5 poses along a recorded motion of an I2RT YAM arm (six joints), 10 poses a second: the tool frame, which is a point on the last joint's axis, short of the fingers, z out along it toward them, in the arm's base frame.
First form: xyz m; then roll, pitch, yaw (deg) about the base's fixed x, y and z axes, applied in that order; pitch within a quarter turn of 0, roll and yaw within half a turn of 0.
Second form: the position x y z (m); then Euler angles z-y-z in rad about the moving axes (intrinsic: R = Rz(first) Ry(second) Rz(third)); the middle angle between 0 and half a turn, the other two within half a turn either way. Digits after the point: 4 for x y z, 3 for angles.
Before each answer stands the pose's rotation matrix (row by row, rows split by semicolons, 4 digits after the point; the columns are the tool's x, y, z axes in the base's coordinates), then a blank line. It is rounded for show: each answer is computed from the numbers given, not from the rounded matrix.
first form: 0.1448, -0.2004, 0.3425, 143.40, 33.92, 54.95
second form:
0.4766 0.8483 0.2308; 0.6793 -0.1887 -0.7092; -0.5580 0.4948 -0.6662

0.1448, -0.2004, 0.3425, -1.256, 2.300, 0.725
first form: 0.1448, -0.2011, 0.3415, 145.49, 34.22, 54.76
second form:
0.4771 0.8569 0.1953; 0.6754 -0.2152 -0.7054; -0.5624 0.4685 -0.6814

0.1448, -0.2011, 0.3415, -1.301, 2.320, 0.695
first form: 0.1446, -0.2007, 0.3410, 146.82, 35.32, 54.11
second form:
0.4783 0.8635 0.1597; 0.6610 -0.2343 -0.7128; -0.5781 0.4465 -0.6829

0.1446, -0.2007, 0.3410, -1.350, 2.323, 0.658
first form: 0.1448, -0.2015, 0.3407, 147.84, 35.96, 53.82
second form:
0.4778 0.8678 0.1362; 0.6533 -0.2475 -0.7155; -0.5872 0.4308 -0.6852

0.1448, -0.2015, 0.3407, -1.383, 2.326, 0.633
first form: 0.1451, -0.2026, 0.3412, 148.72, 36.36, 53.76
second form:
0.4761 0.8713 0.1192; 0.6495 -0.2570 -0.7156; -0.5929 0.4181 -0.6882

0.1451, -0.2026, 0.3412, -1.406, 2.330, 0.614
